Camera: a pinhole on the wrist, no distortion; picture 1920 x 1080 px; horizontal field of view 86.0 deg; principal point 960.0 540.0 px. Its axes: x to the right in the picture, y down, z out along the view. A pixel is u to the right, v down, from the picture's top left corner.
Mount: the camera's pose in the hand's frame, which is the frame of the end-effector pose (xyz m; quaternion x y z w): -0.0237 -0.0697 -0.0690 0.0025 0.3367 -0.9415 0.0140
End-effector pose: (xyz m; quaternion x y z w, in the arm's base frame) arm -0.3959 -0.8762 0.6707 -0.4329 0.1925 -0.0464 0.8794
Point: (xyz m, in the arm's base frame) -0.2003 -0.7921 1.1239
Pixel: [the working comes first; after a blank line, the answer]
In the camera's frame: -0.0481 -0.0957 0.5095

863 347
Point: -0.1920 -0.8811 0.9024
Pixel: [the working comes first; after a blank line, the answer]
In the camera's frame: -0.1442 -0.0659 0.2929

453 308
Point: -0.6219 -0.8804 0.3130
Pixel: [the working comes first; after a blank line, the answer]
In the camera's frame: 0.0708 -0.1468 -0.3995

behind the camera
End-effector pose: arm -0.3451 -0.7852 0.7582 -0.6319 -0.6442 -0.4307 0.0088
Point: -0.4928 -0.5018 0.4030
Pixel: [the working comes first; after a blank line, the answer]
In the camera's frame: -0.0826 -0.0083 0.4754

781 522
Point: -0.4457 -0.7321 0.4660
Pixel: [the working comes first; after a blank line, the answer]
In the camera's frame: 0.0768 -0.0076 0.2916

1231 513
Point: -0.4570 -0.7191 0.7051
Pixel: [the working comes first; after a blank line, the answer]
In the camera's frame: -0.0696 -0.0007 0.1019

257 533
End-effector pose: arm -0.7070 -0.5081 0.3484 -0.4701 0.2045 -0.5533 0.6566
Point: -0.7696 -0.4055 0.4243
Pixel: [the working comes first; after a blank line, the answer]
In the camera's frame: 0.0699 -0.0369 0.0948

1719 139
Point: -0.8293 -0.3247 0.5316
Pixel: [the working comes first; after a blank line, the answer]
In the camera's frame: 0.1379 0.0368 0.2023

1662 727
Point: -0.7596 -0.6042 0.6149
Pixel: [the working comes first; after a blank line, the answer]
In the camera's frame: -0.1602 0.0684 0.2036

150 886
